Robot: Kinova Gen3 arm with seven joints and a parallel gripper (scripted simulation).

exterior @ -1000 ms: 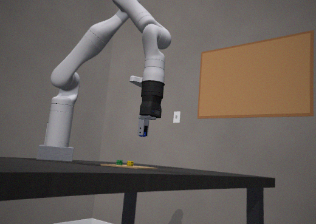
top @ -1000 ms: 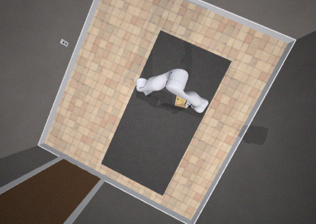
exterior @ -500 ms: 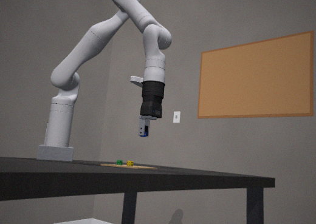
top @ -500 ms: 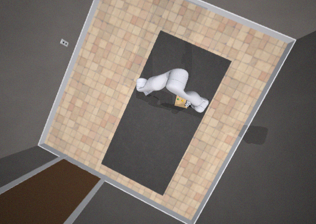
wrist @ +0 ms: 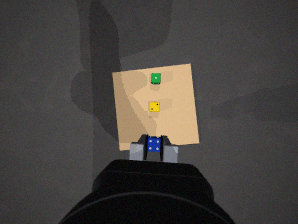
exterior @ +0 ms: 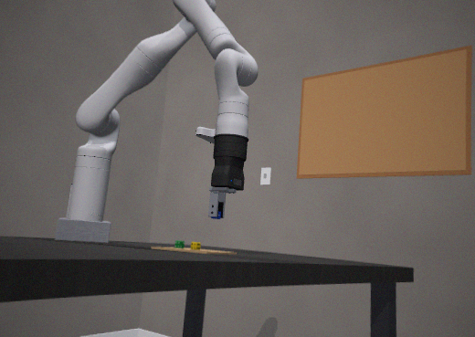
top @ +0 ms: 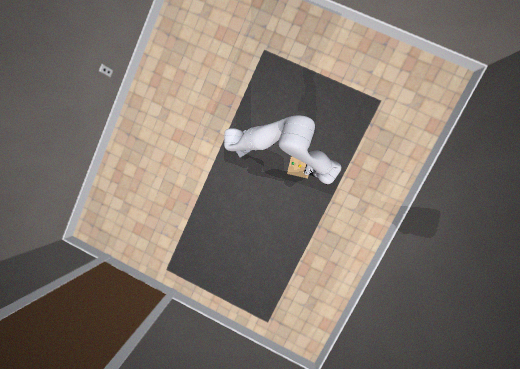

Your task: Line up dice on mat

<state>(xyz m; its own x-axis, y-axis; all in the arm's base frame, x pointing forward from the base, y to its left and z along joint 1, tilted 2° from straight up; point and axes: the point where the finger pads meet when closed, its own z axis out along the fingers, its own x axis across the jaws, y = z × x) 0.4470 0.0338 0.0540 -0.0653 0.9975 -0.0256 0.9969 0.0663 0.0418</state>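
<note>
Right now the yellow die is 8 cm below my hand, 5 cm behind it and 1 cm to the right of it. The rest, counted from my hand: green die (10 cm behind, 8 cm below, 1 cm to the right); then blue die (1 cm below); then mat (9 cm below, 5 cm behind).
</note>
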